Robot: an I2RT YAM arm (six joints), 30 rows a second.
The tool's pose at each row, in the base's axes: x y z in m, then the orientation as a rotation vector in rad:
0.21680, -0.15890, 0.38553, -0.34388, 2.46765, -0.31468
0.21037, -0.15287, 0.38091, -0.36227, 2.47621, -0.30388
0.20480, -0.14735, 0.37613, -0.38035, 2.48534, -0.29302
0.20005, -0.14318, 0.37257, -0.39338, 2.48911, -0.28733
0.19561, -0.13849, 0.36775, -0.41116, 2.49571, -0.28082
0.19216, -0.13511, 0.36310, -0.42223, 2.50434, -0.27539
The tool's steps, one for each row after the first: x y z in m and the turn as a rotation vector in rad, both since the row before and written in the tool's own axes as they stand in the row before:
0.00560, 0.00814, -0.00118, -0.01371, 0.00656, -0.01054
0.00510, 0.00763, -0.00032, -0.01375, 0.00724, -0.01026
0.00419, 0.00590, -0.00050, -0.00786, 0.00298, -0.00794
0.00439, 0.00672, 0.00069, -0.01013, 0.00583, -0.01107
0.00391, 0.00527, 0.00137, -0.00815, 0.00780, -0.00641

